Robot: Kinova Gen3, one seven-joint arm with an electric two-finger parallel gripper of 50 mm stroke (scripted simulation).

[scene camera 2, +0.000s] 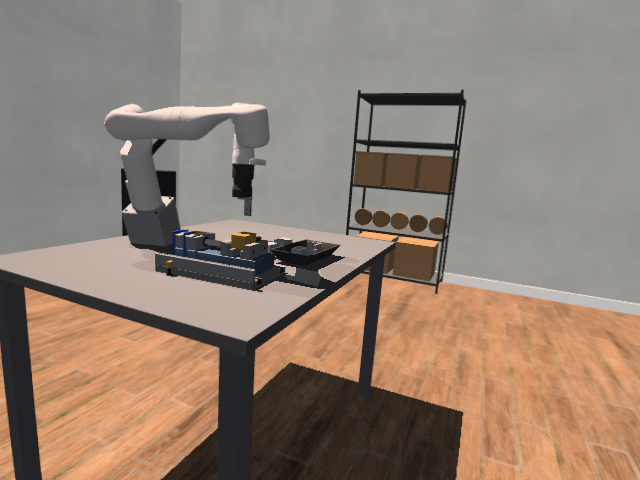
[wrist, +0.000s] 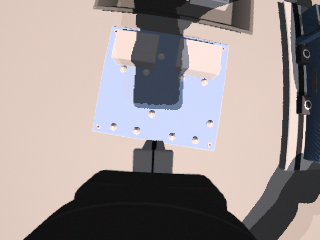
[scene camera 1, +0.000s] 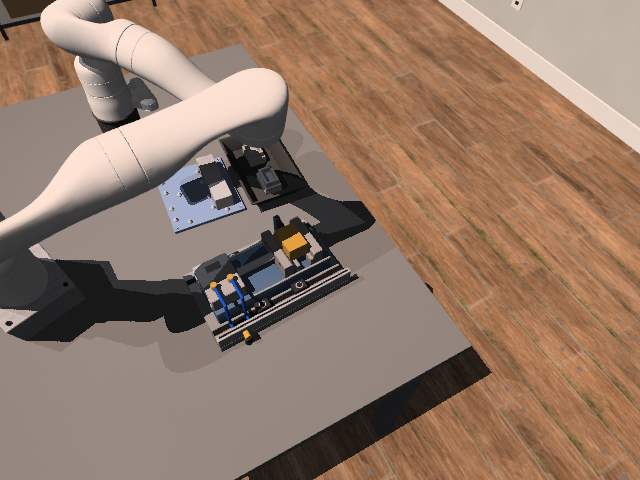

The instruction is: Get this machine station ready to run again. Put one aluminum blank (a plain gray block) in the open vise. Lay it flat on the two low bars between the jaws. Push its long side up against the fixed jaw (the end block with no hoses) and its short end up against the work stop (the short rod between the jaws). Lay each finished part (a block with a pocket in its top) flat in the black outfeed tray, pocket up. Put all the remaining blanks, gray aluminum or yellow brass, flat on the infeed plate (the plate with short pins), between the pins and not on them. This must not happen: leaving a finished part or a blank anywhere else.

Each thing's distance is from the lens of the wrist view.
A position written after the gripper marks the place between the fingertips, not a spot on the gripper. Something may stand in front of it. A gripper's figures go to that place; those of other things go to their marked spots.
gripper [wrist: 154,151]: 18 cm
gray aluminum blank [wrist: 194,58]: 27 cm
